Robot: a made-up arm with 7 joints. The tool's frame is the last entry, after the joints.
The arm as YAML. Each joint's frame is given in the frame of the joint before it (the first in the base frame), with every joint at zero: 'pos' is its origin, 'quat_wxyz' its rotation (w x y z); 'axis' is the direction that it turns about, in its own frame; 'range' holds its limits. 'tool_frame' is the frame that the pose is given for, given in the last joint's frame.
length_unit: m
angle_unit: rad
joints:
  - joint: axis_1
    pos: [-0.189, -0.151, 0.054]
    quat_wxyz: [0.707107, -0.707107, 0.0, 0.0]
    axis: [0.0, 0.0, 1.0]
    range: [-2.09, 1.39]
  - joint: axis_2
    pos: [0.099, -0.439, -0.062]
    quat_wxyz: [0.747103, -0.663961, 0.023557, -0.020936]
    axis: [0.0, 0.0, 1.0]
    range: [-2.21, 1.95]
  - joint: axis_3
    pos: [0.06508, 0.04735, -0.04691]
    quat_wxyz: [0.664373, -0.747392, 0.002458, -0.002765]
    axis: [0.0, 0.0, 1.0]
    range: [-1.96, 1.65]
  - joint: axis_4
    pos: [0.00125, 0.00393, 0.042]
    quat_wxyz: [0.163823, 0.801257, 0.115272, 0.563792]
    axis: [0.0, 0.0, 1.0]
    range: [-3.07, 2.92]
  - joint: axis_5
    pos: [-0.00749, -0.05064, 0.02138]
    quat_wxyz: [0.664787, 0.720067, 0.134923, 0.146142]
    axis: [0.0, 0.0, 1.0]
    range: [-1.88, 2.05]
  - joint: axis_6
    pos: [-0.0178, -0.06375, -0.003]
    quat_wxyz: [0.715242, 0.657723, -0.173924, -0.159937]
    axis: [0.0, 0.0, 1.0]
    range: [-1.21, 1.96]
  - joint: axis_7
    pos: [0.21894, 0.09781, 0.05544]
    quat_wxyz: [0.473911, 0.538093, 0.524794, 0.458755]
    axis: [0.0, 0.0, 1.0]
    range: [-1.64, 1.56]
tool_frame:
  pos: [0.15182, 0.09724, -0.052]
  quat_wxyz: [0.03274, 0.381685, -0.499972, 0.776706]
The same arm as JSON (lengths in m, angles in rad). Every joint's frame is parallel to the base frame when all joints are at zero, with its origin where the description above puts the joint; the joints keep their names.
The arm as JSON. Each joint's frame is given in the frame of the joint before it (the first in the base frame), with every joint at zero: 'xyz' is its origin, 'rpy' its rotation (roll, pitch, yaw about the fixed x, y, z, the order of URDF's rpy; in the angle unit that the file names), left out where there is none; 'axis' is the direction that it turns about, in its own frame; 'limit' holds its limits. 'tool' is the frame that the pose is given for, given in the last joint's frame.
{"units": {"length": "m", "angle": "rad"}, "joints": [{"name": "axis_1", "type": "revolute", "origin": {"xyz": [-0.189, -0.151, 0.054]}, "axis": [0.0, 1.0, 0.0], "limit": {"lower": -2.09, "upper": 1.39}}, {"name": "axis_2", "type": "revolute", "origin": {"xyz": [0.099, -0.062, 0.439]}, "axis": [0.063001, 0.117201, -0.991108], "limit": {"lower": -2.21, "upper": 1.95}}, {"name": "axis_3", "type": "revolute", "origin": {"xyz": [0.062, -0.053, 0.045]}, "axis": [0.0, -1.0, 0.0], "limit": {"lower": -1.96, "upper": 1.65}}, {"name": "axis_4", "type": "revolute", "origin": {"xyz": [0.001, -0.042, 0.004]}, "axis": [0.947702, 0.310601, -0.0734], "limit": {"lower": -3.07, "upper": 2.92}}, {"name": "axis_5", "type": "revolute", "origin": {"xyz": [0.015, 0.033, 0.042]}, "axis": [0.0, 0.0, 1.0], "limit": {"lower": -1.88, "upper": 2.05}}, {"name": "axis_6", "type": "revolute", "origin": {"xyz": [-0.066, -0.005, -0.003]}, "axis": [-0.988738, 0.129905, 0.074303], "limit": {"lower": -1.21, "upper": 1.96}}, {"name": "axis_7", "type": "revolute", "origin": {"xyz": [-0.075, -0.207, 0.11]}, "axis": [0.0, -1.0, 0.0], "limit": {"lower": -1.64, "upper": 1.56}}], "tool": {"origin": {"xyz": [-0.085, 0.052, 0.159], "rpy": [-0.7595, 0.8188, -1.1577]}}}
